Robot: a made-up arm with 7 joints. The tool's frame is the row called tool. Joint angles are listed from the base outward. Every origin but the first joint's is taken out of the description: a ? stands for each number. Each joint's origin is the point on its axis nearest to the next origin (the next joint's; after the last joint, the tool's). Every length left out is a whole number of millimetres.
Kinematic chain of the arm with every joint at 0, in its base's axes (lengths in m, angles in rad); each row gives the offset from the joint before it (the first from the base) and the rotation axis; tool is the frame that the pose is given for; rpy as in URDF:
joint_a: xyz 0 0 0.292 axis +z
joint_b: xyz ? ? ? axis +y
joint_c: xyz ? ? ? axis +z
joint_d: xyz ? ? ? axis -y
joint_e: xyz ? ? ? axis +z
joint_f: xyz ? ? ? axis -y
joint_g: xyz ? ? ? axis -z
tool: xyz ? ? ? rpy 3.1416 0 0
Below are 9 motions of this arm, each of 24 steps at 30 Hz.
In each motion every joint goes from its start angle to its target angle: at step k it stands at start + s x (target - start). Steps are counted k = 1, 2, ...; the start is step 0. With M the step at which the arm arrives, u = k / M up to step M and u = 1 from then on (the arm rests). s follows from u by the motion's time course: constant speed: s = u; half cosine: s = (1 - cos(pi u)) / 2; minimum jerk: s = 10 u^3 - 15 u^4 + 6 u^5.
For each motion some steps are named. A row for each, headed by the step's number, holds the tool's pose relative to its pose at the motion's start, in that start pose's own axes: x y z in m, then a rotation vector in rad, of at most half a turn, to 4 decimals.
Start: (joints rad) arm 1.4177 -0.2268 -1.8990 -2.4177 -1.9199 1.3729 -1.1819
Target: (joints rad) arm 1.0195 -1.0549 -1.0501 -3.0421 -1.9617 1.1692 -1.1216
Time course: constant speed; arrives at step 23
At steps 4, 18, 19, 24:
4: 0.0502 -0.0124 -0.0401 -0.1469 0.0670 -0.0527
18: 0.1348 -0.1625 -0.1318 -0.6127 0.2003 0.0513
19: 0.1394 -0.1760 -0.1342 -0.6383 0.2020 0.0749
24: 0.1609 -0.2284 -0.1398 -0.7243 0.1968 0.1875

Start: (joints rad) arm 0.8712 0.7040 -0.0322 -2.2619 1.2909 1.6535 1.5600
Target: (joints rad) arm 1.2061 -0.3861 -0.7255 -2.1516 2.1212 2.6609 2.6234
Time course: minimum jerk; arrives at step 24
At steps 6, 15, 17, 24:
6: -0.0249 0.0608 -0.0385 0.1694 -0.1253 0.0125
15: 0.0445 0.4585 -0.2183 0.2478 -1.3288 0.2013
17: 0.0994 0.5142 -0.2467 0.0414 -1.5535 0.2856
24: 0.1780 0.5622 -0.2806 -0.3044 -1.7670 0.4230

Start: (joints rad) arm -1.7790 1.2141 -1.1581 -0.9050 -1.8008 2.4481 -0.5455
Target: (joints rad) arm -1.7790 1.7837 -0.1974 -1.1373 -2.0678 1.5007 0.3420
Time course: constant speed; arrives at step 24
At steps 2, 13, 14, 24:
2: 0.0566 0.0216 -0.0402 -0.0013 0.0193 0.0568
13: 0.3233 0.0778 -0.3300 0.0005 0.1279 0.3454
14: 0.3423 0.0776 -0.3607 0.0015 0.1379 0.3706
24: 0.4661 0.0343 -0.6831 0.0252 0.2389 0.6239

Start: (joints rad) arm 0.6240 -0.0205 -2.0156 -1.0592 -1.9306 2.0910 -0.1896
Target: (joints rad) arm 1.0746 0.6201 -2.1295 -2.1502 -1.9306 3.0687 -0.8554
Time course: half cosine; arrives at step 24
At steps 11, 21, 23, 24:
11: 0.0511 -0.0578 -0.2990 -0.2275 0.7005 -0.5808
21: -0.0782 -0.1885 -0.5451 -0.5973 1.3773 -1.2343
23: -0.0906 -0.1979 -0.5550 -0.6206 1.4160 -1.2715
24: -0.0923 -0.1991 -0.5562 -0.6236 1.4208 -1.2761

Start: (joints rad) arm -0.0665 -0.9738 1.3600 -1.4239 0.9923 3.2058 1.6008
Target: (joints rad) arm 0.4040 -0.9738 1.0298 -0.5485 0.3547 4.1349 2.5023
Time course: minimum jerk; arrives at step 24
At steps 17, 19, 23, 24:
17: -0.2292 -0.2626 -0.5150 1.1685 -1.3976 0.4378
19: -0.2252 -0.2754 -0.5760 1.2520 -1.5885 0.4535
23: -0.2193 -0.2831 -0.6198 1.3073 -1.7314 0.4549
24: -0.2192 -0.2832 -0.6203 1.3079 -1.7329 0.4548

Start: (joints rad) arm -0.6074 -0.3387 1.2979 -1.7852 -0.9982 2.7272 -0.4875
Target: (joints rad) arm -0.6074 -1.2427 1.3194 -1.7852 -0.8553 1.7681 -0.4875
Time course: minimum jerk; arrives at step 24
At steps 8, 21, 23, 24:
8: 0.0790 -0.0098 -0.0487 -0.0181 -0.2376 -0.1002
21: 0.3357 -0.1708 -0.1654 -0.2446 -1.1364 -0.2363
23: 0.3398 -0.1756 -0.1665 -0.2514 -1.1538 -0.2349
24: 0.3400 -0.1758 -0.1666 -0.2517 -1.1545 -0.2348

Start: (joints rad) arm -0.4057 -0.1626 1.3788 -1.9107 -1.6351 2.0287 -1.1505
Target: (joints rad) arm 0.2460 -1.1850 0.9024 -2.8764 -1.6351 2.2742 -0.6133
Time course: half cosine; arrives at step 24
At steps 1, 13, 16, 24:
1: 0.0018 0.0000 -0.0022 -0.0015 -0.0021 -0.0021
13: 0.1715 -0.1328 -0.1957 -0.0891 -0.2647 -0.1024
16: 0.2045 -0.2096 -0.2240 -0.0872 -0.3336 -0.0477
24: 0.2467 -0.3208 -0.2412 -0.0805 -0.3950 0.0956

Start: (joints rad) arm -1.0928 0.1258 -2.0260 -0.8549 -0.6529 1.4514 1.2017
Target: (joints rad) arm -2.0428 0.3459 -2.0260 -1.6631 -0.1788 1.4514 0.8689
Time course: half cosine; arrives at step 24
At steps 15, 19, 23, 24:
15: 0.0065 0.0280 0.3646 -0.7230 -0.2466 -0.0312
19: 0.0246 0.1058 0.4682 -0.9064 -0.3888 0.0556
23: 0.0323 0.1539 0.5114 -0.9839 -0.4643 0.1148
24: 0.0326 0.1562 0.5131 -0.9870 -0.4677 0.1176

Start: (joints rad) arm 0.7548 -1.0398 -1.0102 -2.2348 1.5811 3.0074 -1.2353
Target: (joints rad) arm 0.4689 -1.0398 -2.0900 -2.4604 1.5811 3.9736 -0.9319
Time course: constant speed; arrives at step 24
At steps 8, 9, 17, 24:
8: 0.0002 0.1615 -0.1201 -0.6055 0.2457 0.3406
9: -0.0041 0.1782 -0.1378 -0.6787 0.2756 0.3862
17: -0.0695 0.2790 -0.2839 -1.2476 0.4940 0.7717
24: -0.1633 0.3207 -0.3995 -1.7254 0.6277 1.1331

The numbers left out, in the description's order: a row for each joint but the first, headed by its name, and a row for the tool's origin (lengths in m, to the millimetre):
joint_b: 0 0 0
joint_c: 0 0 0.491
joint_d: 0.054 0 0
joint_e: -0.102 0 0.474
joint_f: 0 0 0
joint_g: 0.059 0 0
tool: 0 0 0

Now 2 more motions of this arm.
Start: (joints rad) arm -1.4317 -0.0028 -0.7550 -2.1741 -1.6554 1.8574 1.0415
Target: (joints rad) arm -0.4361 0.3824 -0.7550 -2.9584 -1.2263 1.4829 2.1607
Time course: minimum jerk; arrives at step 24
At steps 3, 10, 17, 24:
3: -0.0032 -0.0091 -0.0088 0.0047 0.0038 0.0008
10: -0.1232 -0.1518 -0.1707 0.0271 0.0992 0.0130
17: -0.3967 -0.2104 -0.2606 -0.1383 0.4139 0.1179
24: -0.4691 -0.1973 -0.2442 -0.2038 0.5657 0.1906

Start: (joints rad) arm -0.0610 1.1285 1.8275 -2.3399 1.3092 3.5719 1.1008
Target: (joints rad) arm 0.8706 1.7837 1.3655 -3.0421 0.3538 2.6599 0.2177
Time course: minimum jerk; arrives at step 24
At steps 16, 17, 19, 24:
16: 0.3169 0.3610 0.1060 -1.8123 -0.7274 -0.7166
17: 0.3365 0.3832 0.0852 -1.9347 -0.8465 -0.6850
19: 0.3627 0.4110 0.0478 -2.1044 -1.0434 -0.6011
24: 0.3790 0.4262 0.0167 -2.2121 -1.1986 -0.5097

